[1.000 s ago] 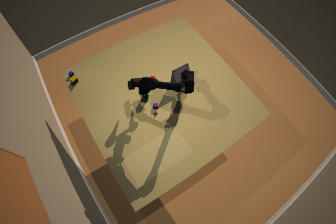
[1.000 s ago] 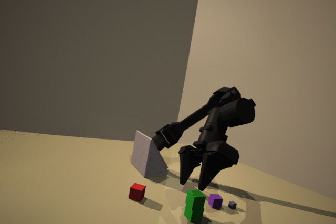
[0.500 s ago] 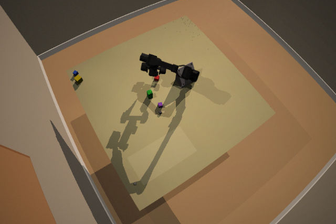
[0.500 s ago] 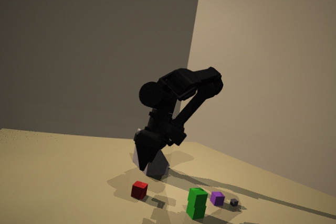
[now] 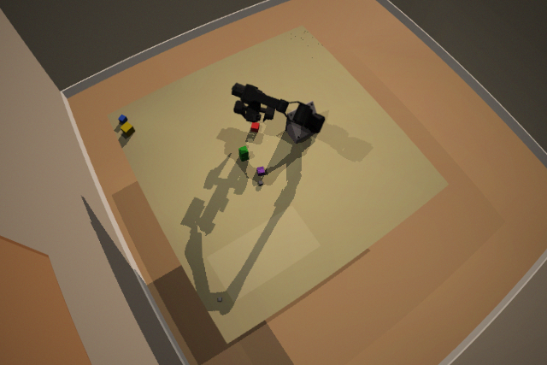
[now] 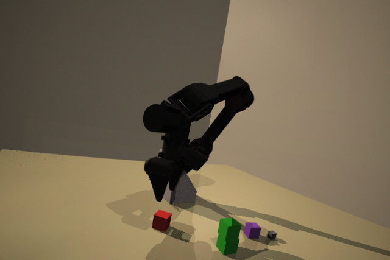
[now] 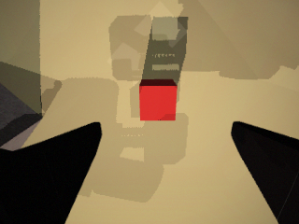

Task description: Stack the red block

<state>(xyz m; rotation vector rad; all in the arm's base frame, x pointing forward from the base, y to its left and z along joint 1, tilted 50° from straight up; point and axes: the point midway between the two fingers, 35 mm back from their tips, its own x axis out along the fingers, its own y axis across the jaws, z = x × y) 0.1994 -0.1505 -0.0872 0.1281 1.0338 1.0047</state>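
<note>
My gripper tip is now 7 cm above the red block. The rest, counted from my gripper tip: small dark grey block: 16 cm ahead, 25 cm to the left, 8 cm below; yellow block: 52 cm ahead, 39 cm to the right, 6 cm below; purple block: 12 cm ahead, 21 cm to the left, 7 cm below.
</note>
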